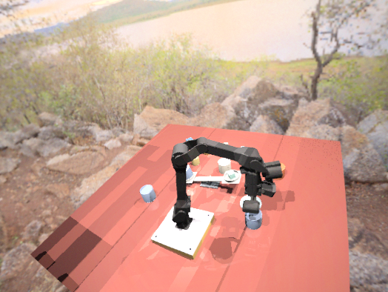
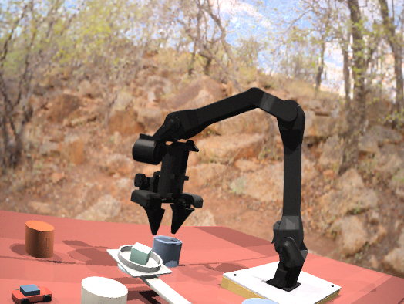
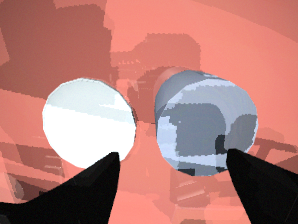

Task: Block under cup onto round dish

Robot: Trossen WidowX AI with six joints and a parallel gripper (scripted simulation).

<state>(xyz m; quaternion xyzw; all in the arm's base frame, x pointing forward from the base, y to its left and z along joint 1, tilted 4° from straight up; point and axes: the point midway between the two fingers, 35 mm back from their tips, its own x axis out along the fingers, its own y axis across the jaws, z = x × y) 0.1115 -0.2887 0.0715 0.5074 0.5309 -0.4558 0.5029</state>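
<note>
Now: gripper tip 170 mm short of the green block and 130 mm to the right of it. Round my gripper tip: white round dish (80 mm ahead, 20 mm to the left, 80 mm below); balance (170 mm ahead, 250 mm to the left, 40 mm below); orange cylinder (290 mm ahead, 70 mm to the right, 50 mm below).
</note>
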